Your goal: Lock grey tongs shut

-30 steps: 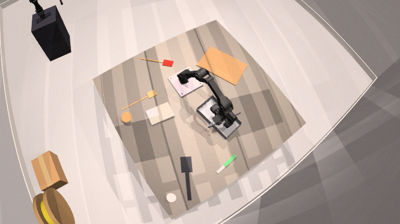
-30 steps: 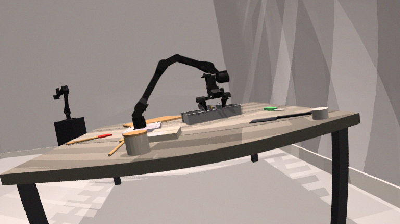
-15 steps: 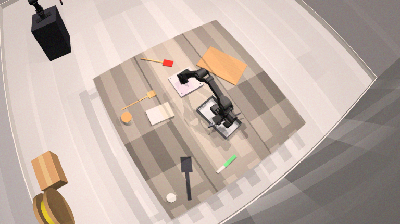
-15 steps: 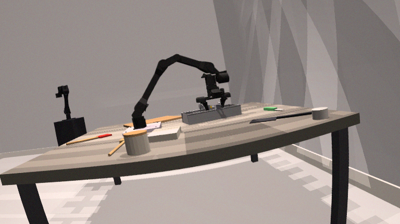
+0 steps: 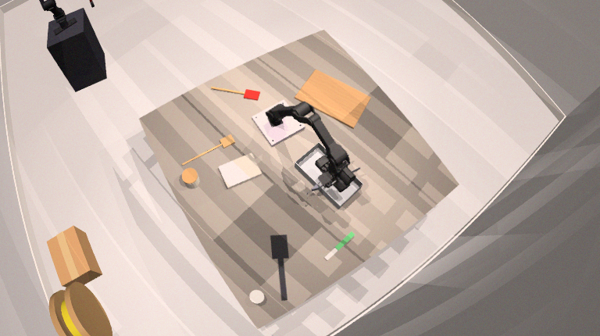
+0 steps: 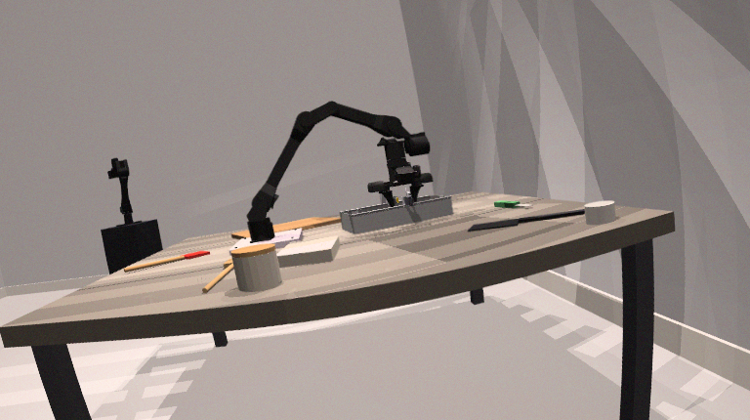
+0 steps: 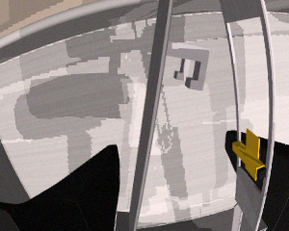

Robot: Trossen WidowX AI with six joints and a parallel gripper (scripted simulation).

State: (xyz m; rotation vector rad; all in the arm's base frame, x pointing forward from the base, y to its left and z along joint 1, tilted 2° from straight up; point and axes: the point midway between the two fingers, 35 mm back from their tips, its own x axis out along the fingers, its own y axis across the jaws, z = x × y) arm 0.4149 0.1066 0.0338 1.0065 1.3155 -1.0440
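The grey roasting tin is 3 cm behind my gripper tip and 1 cm to the left of it. The rest, counted from my gripper tip: white slab 22 cm behind, 38 cm to the right, 2 cm below; wooden board 44 cm behind, 25 cm to the left, 2 cm below; black spatula 27 cm ahead, 38 cm to the right, 3 cm below.
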